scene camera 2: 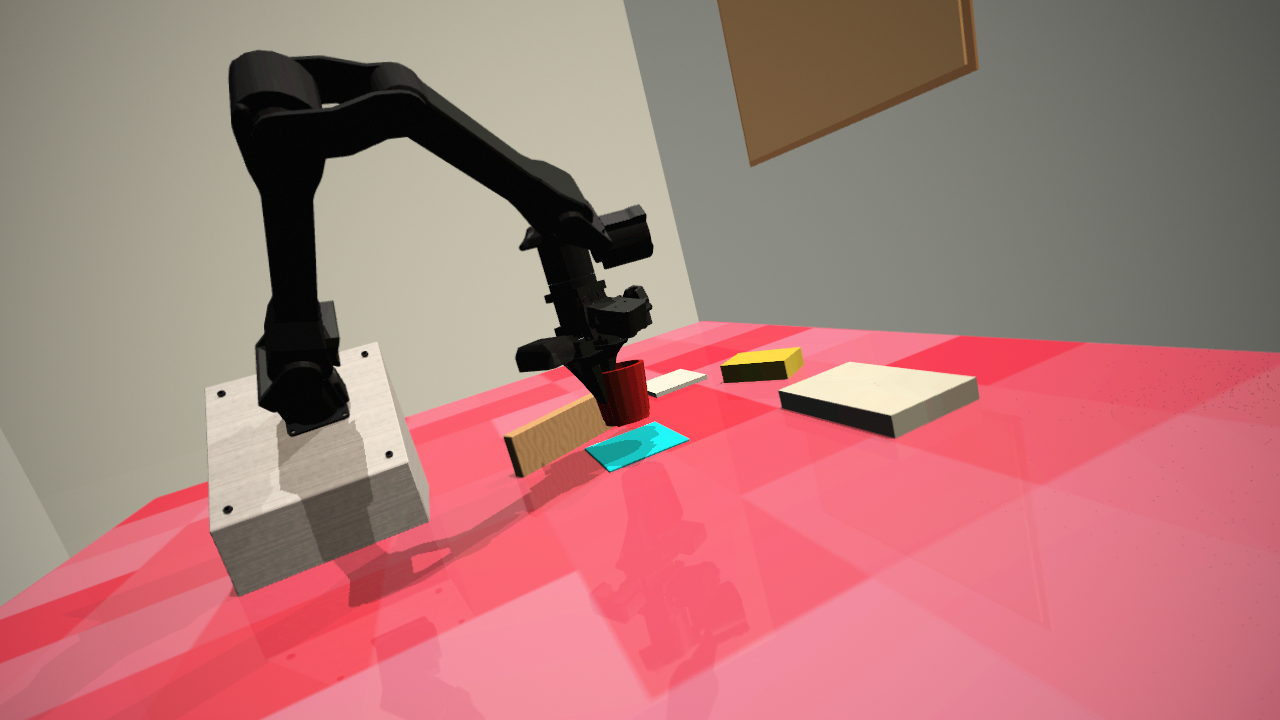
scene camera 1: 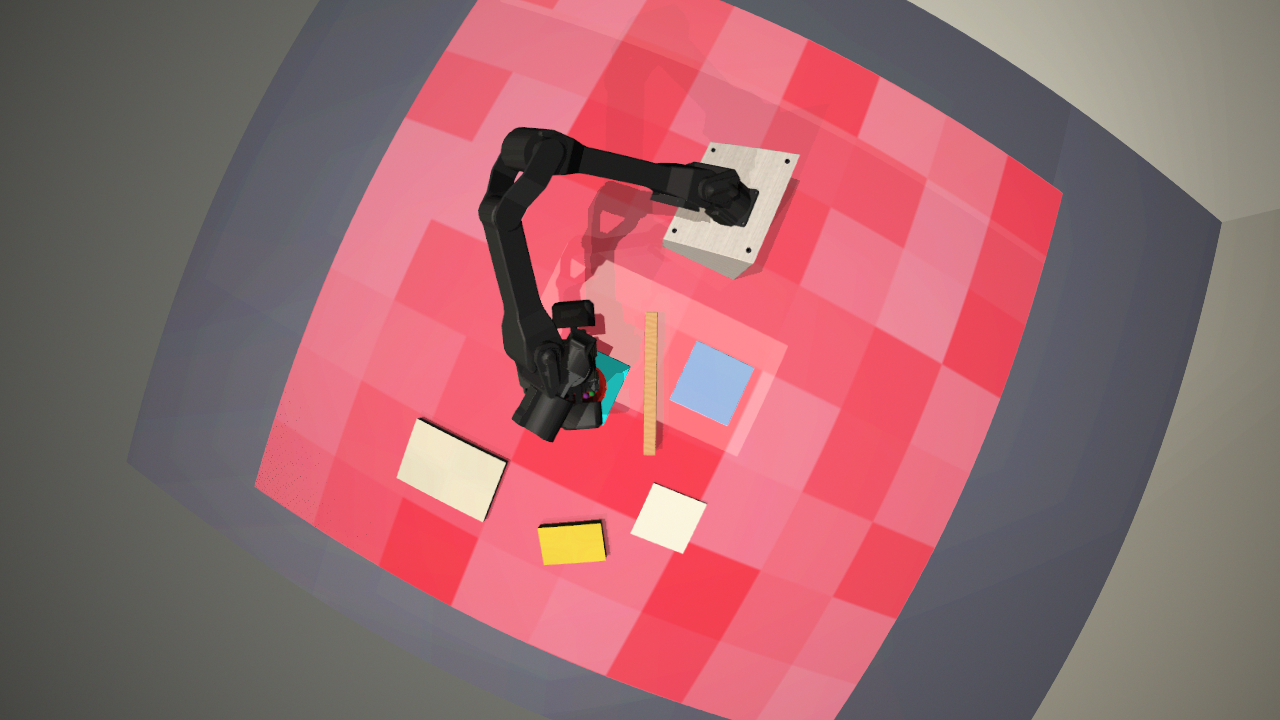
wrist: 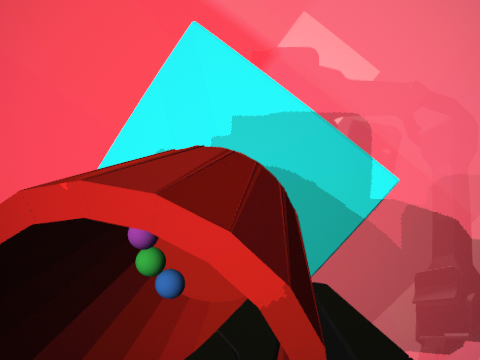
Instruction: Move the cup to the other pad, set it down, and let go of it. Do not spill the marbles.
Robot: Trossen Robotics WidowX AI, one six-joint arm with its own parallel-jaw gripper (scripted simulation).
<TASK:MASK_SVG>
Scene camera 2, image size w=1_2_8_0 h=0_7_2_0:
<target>my gripper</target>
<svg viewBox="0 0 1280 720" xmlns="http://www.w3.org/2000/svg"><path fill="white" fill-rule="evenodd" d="M593 273L549 286L551 294L544 297L546 304L554 303L560 323L560 327L554 329L556 337L539 339L519 347L515 359L520 373L551 370L564 365L582 382L600 404L608 403L608 397L602 373L615 370L617 354L628 341L628 338L636 336L640 330L652 324L650 315L652 304L649 303L649 298L643 286L632 285L624 291L623 296L607 297L604 291L607 288L605 280L597 281L596 275Z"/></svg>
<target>dark red cup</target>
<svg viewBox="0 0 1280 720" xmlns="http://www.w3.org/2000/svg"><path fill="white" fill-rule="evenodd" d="M644 360L636 359L616 363L615 370L602 373L608 403L600 404L597 399L596 401L607 426L621 427L649 417L650 404Z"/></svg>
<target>cream tile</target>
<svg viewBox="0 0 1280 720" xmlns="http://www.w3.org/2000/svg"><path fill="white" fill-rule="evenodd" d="M708 377L707 374L678 369L646 381L648 395L658 398L706 380Z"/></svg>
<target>cream block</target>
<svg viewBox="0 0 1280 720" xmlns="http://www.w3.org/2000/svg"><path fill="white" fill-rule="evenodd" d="M778 390L781 408L860 428L863 431L893 439L980 400L976 376L847 362Z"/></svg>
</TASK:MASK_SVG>
